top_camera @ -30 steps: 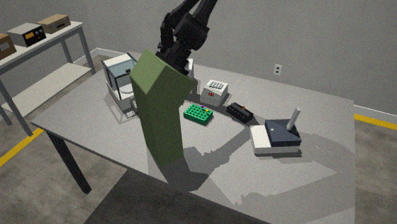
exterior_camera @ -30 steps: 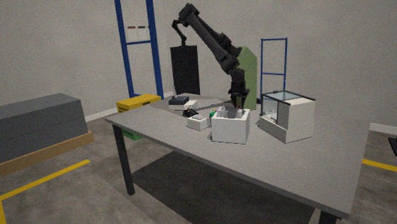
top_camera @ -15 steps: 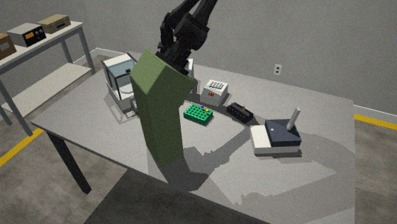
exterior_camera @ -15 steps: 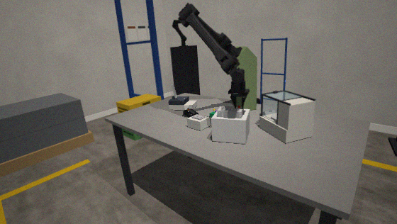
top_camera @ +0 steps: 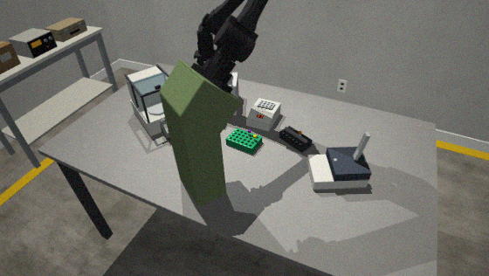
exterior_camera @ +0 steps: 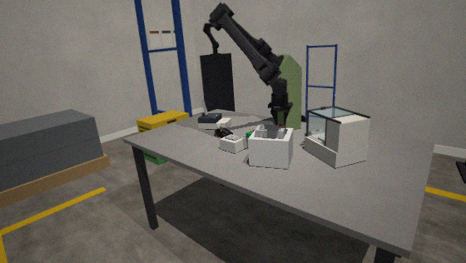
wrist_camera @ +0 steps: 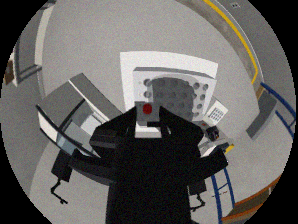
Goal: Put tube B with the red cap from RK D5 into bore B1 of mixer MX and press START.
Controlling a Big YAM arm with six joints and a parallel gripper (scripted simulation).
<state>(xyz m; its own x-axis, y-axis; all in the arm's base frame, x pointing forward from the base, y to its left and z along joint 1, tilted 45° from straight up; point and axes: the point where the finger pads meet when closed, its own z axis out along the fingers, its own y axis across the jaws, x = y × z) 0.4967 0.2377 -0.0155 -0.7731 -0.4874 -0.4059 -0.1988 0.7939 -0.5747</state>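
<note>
Now: the tube B 3 cm below my hand. Also, from my hand: green start key: 15 cm behind, 8 cm to the right, 12 cm below; dry block DB: 6 cm behind, 29 cm to the right, 16 cm below; grey shaking block: 2 cm ahead, 4 cm to the right, 3 cm below.
</note>
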